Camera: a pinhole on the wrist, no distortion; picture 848 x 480 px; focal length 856.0 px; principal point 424.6 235.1 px. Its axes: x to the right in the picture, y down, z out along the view. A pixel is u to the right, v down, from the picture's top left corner.
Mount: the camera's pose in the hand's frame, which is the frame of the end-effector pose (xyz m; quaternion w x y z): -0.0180 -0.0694 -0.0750 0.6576 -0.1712 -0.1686 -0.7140
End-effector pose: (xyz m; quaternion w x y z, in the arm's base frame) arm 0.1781 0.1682 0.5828 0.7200 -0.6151 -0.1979 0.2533
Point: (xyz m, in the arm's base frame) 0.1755 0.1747 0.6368
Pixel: 672.4 413.5
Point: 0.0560 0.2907 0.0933
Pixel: outside the picture
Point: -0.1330 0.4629 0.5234
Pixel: 511.4 142.7
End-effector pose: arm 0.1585 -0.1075 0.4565 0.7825 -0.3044 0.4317 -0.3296
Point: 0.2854 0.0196 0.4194
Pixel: 136.9 157.1
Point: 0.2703 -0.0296 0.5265
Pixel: 512.5 112.6
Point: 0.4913 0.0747 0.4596
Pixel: 349.0 229.7
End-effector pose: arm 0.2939 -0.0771 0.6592 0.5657 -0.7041 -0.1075 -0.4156
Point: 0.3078 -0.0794 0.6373
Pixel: 75.0 278.8
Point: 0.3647 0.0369 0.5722
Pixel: 356.8 89.0
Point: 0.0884 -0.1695 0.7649
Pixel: behind the camera
